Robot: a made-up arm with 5 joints.
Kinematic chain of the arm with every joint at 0, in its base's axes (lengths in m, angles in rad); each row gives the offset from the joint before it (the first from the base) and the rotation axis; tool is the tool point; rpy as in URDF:
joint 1: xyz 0.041 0 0.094 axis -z
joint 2: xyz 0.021 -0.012 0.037 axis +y
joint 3: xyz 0.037 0 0.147 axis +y
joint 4: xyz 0.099 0 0.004 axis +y
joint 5: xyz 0.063 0.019 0 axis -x
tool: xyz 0 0 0 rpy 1.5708 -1.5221 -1.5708
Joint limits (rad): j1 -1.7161..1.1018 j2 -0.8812..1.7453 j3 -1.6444..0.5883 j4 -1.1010..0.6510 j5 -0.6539..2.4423
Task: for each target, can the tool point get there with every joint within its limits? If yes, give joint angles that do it. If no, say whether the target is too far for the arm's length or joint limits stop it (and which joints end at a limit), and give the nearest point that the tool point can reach.
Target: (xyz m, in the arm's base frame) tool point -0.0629 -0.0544 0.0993
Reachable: no: joint limits stop it (at a limit: joint 1, joint 2, joint 3, joint 4) | nearest point 0.0295 0.0303 -0.0151 | short by 0.170 m
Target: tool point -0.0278 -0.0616 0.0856
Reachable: no: joint limits stop it (at a limit: joint 1, joint 2, joint 3, joint 4) | nearest point 0.0615 -0.0250 -0.0151 | short by 0.140 m
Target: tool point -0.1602 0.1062 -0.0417
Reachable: no: joint limits stop it (at a limit: joint 1) | nearest point 0.0146 0.1318 -0.0417 | short by 0.177 m
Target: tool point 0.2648 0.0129 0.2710
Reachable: yes | joints -0.0262 0.0716 0.2179 -0.6199 0.8497
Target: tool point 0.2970 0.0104 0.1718
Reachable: yes | joints -0.0132 0.4236 0.2104 -0.2682 1.0522
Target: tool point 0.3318 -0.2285 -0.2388
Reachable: no: too far | nearest point 0.2383 -0.1550 -0.0648 | short by 0.211 m
